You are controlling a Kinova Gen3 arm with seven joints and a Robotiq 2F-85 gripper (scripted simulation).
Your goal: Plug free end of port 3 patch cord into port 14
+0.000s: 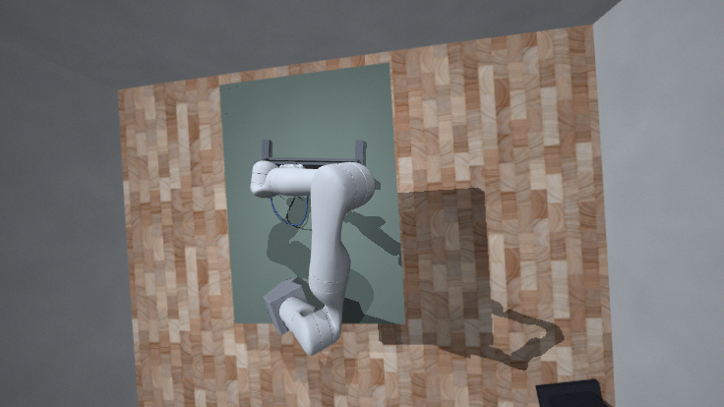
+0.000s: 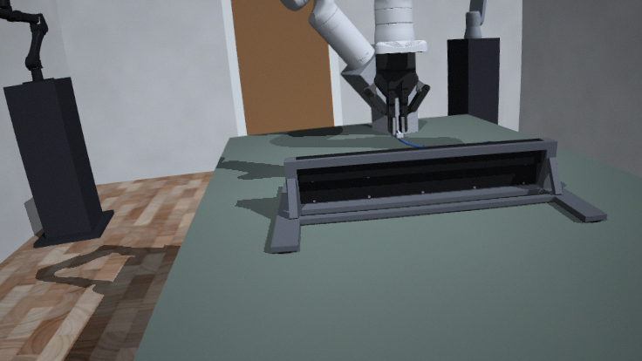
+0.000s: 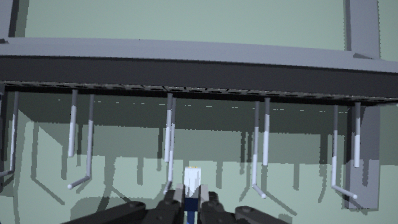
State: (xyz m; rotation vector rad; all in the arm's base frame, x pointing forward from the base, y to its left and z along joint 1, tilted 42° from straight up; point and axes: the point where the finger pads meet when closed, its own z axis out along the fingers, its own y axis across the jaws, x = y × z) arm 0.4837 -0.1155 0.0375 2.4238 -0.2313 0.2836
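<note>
Now: the plug 10 mm below my hand and 10 mm ahead of it.
</note>
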